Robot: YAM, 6 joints.
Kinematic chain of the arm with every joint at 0, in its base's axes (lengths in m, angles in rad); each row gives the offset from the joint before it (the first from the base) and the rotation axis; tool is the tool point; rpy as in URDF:
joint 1: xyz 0 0 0.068 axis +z
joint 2: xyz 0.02 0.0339 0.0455 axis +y
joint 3: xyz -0.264 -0.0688 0 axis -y
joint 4: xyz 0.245 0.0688 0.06 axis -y
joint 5: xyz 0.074 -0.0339 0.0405 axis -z
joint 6: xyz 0.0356 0 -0.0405 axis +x
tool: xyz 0 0 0 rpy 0 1.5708 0
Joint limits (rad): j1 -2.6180..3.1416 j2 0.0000..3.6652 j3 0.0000..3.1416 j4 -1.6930..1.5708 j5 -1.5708..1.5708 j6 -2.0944..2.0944
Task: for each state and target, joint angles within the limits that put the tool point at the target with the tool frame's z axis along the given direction. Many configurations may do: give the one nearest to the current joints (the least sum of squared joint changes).
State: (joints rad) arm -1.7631 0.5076 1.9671 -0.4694 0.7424 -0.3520
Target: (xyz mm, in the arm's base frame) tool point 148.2 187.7 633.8 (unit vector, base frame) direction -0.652 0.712 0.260
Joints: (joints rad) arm -2.3834 0.8387 2.4714 0.0005 1.3072 -0.3520
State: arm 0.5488 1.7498 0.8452 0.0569 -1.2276 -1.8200
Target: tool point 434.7 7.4 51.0 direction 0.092 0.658 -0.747
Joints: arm -0.0371 2.4030 1.5747 -0.6524 -0.7224 -1.8200
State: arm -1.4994 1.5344 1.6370 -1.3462 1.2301 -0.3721
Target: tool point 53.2 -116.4 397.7 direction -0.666 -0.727 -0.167
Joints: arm -0.8665 0.9355 1.2708 -1.2721 1.3620 -0.3721
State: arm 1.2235 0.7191 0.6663 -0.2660 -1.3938 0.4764
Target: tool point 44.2 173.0 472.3 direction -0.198 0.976 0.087
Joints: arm 1.2158 0.9285 1.2613 -0.2303 -0.5528 0.4764
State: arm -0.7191 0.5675 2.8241 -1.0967 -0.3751 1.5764
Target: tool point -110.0 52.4 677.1 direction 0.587 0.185 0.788
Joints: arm -0.3367 1.0576 2.6626 -0.5931 -0.3775 1.5764
